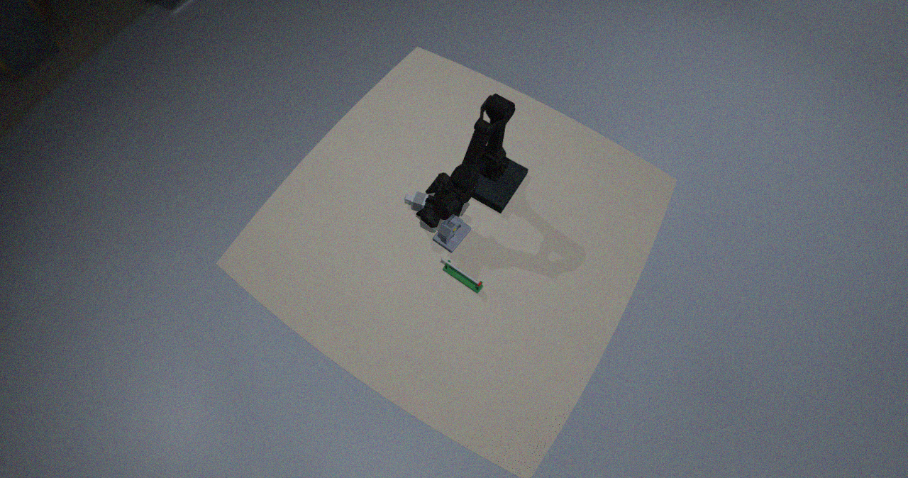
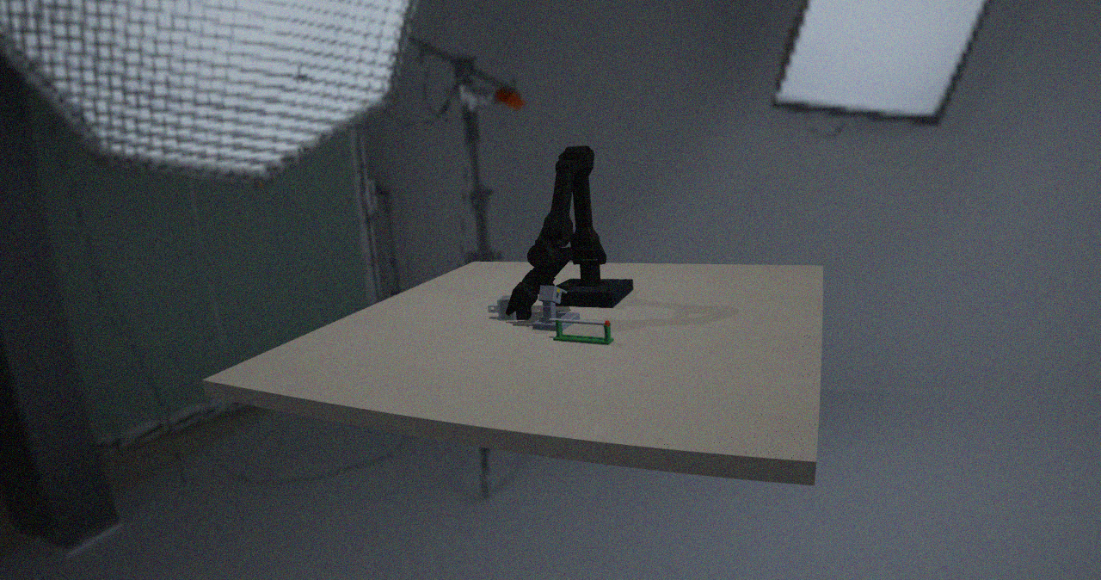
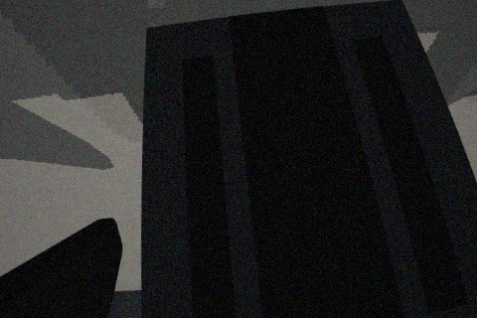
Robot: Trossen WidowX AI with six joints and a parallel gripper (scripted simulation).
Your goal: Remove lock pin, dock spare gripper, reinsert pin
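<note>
My gripper tip is now 1 cm below the spare gripper. Round my gripper tip: green rack: 26 cm to the left, 14 cm ahead; then grey mount: 15 cm to the left, 4 cm ahead, 3 cm above.
</note>
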